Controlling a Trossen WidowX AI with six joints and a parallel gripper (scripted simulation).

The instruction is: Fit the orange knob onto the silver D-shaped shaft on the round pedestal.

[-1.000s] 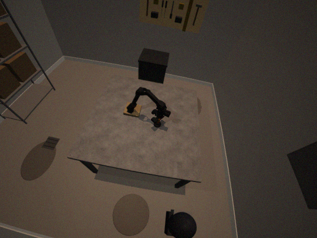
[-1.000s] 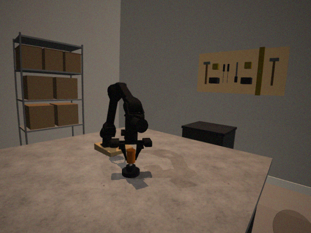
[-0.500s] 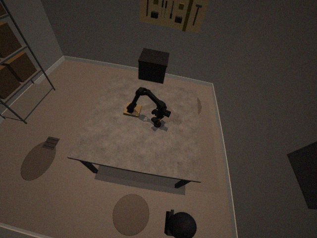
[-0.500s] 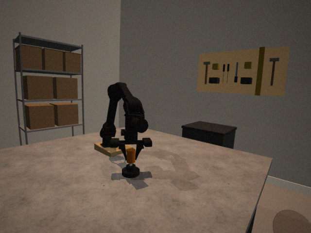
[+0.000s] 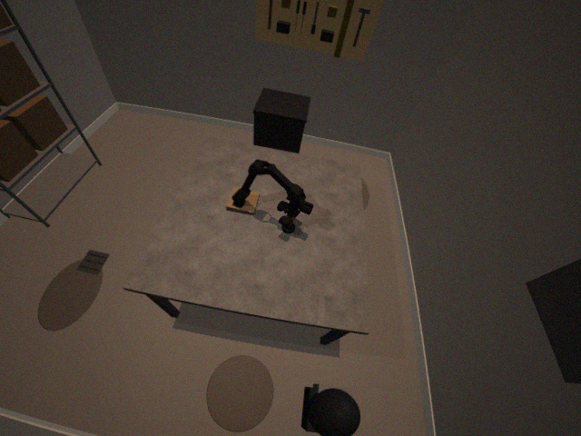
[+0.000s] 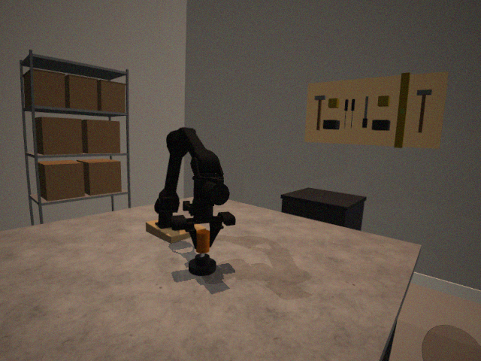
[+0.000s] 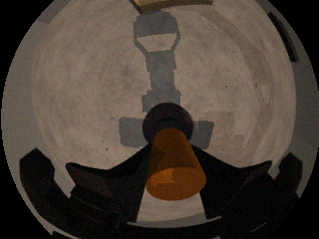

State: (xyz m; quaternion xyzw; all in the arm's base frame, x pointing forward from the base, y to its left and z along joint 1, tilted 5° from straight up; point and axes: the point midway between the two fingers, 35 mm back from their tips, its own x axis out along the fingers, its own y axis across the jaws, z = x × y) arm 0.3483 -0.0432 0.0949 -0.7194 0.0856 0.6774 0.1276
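My gripper tip is 30 mm below the orange knob. The rest, counted from my gripper tip: round black pedestal (40 mm below).
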